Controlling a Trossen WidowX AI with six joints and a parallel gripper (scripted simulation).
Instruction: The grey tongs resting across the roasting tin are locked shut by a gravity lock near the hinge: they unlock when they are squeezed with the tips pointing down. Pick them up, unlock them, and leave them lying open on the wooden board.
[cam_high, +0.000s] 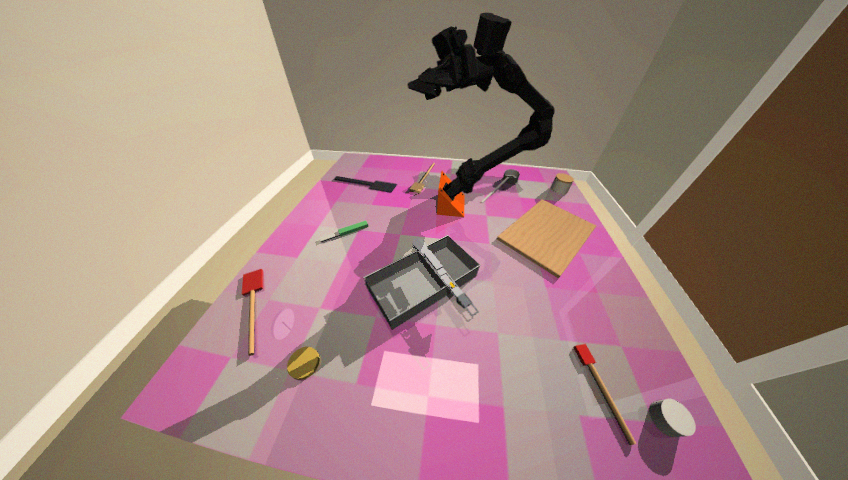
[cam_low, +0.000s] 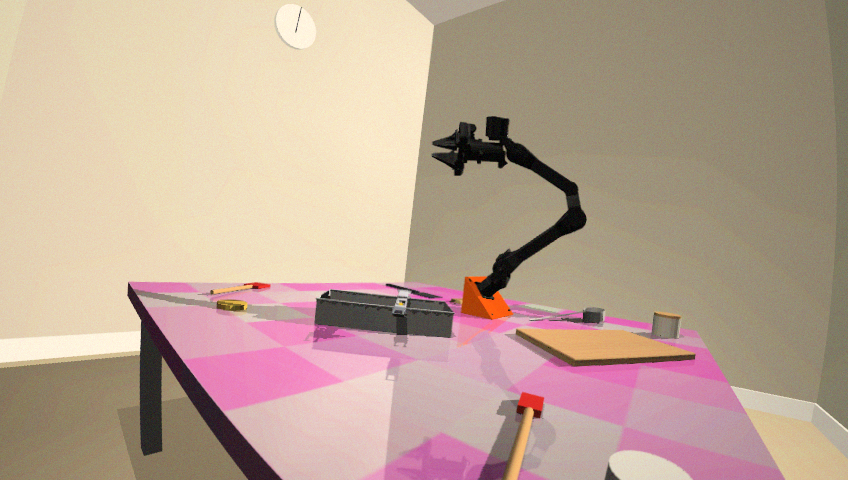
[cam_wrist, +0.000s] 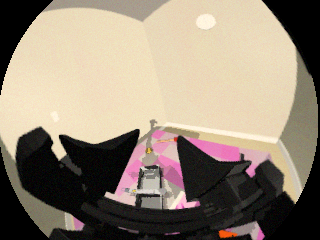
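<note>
My gripper tip is 19 cm short of the yellow lock piece, 16 cm to the right of it and 42 cm above it. The rest, counted from my gripper tip: green-handled knife (4 cm ahead, 28 cm to the right, 47 cm below); roasting tin (16 cm ahead, 7 cm to the left, 45 cm below); yellow disc (47 cm ahead, 14 cm to the right, 47 cm below).
</note>
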